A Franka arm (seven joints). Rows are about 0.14 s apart.
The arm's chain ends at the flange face. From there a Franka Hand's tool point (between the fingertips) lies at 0.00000 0.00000 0.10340 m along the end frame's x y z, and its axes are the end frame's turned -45 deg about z.
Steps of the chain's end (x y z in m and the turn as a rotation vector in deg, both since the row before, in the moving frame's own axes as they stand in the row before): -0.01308, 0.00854, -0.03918, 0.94, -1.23, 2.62; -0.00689, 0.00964, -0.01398, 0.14, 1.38, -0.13; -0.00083, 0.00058, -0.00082, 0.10, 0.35, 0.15; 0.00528, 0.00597, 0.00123, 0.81, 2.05, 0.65; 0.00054, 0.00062, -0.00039, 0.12, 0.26, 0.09; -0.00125, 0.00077, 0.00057, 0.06, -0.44, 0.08
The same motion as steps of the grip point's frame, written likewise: -0.01559, -0.00599, -0.03922, 1.53, -0.21, 2.62; -0.00975, 0.00352, -0.01401, -0.88, 1.07, -0.13; -0.00042, 0.00014, -0.00082, -0.18, 0.32, 0.15; 0.00315, 0.00956, 0.00115, -0.88, 2.02, 0.65; 0.00043, 0.00100, -0.00039, -0.10, 0.27, 0.09; -0.00191, -0.00098, 0.00057, 0.35, -0.27, 0.08
